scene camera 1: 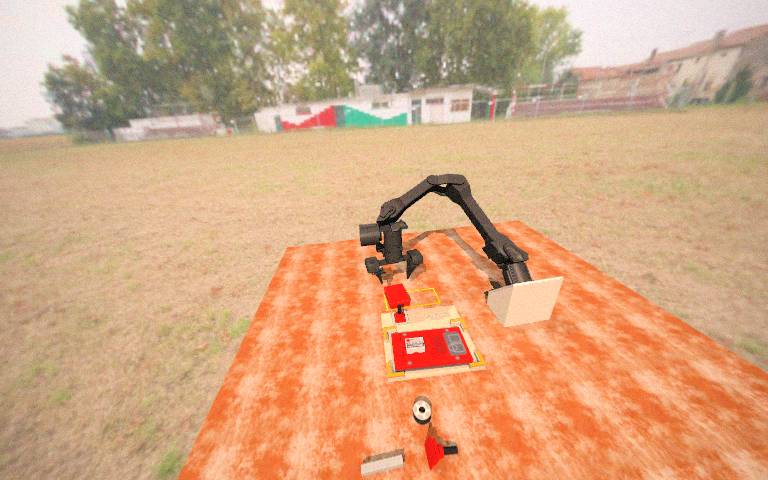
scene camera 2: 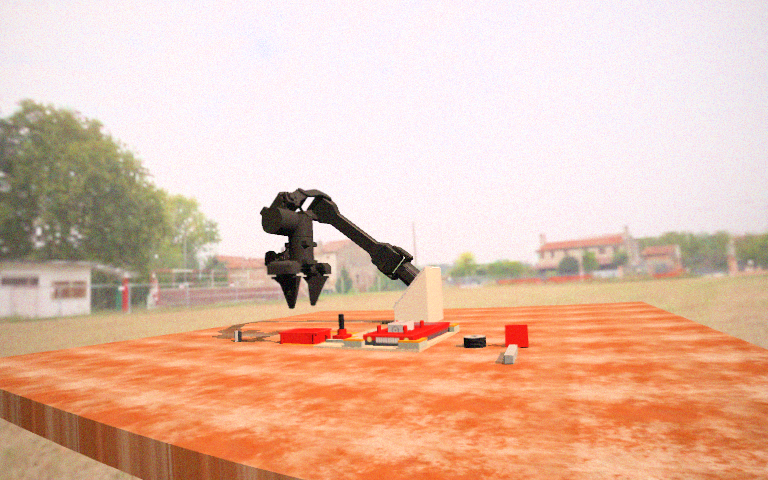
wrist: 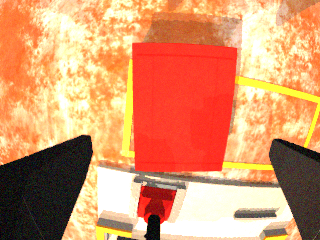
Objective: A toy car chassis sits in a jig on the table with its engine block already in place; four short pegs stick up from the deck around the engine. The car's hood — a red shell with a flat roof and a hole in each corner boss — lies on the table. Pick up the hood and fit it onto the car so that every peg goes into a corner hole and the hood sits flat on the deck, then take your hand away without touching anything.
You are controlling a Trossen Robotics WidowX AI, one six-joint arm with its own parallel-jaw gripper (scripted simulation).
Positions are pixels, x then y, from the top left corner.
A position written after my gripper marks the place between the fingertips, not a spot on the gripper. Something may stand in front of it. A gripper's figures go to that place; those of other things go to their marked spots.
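A red hood (scene camera 2: 314,336) sits 0.83 m from the lens, and my own gripper (scene camera 2: 303,307) is 0.88 m from the lens.
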